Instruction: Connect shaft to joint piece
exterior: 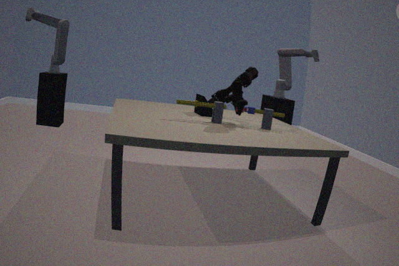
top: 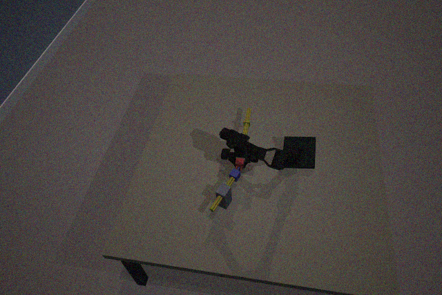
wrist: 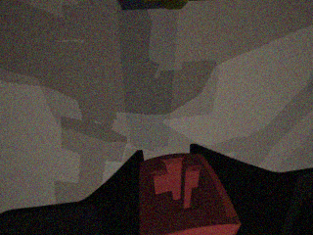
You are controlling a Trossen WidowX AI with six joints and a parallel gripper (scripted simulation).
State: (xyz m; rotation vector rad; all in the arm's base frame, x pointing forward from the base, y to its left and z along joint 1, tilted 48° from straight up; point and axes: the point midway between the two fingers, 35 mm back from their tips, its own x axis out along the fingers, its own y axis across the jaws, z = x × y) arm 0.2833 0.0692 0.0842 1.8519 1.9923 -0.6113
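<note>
Right now the red square joint piece is 4 cm above my gripper tip and 1 cm to the left of it.
</note>
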